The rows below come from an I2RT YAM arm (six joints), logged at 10 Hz.
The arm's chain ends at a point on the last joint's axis. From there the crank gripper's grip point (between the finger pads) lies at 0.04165 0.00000 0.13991 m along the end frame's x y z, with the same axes.
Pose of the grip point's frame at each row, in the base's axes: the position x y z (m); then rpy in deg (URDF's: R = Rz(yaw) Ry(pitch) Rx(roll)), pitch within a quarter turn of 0, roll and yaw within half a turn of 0:
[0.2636, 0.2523, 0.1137, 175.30, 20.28, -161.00]
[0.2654, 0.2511, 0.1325, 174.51, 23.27, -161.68]
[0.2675, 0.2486, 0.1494, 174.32, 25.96, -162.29]
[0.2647, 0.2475, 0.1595, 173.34, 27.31, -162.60]
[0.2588, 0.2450, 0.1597, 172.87, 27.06, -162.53]
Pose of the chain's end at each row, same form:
[0.2586, 0.2384, 0.2589, 175.30, 20.28, -161.00]
[0.2537, 0.2331, 0.2769, 174.51, 23.27, -161.68]
[0.2493, 0.2283, 0.2928, 174.32, 25.96, -162.29]
[0.2440, 0.2240, 0.3021, 173.34, 27.31, -162.60]
[0.2392, 0.2206, 0.3023, 172.87, 27.06, -162.53]

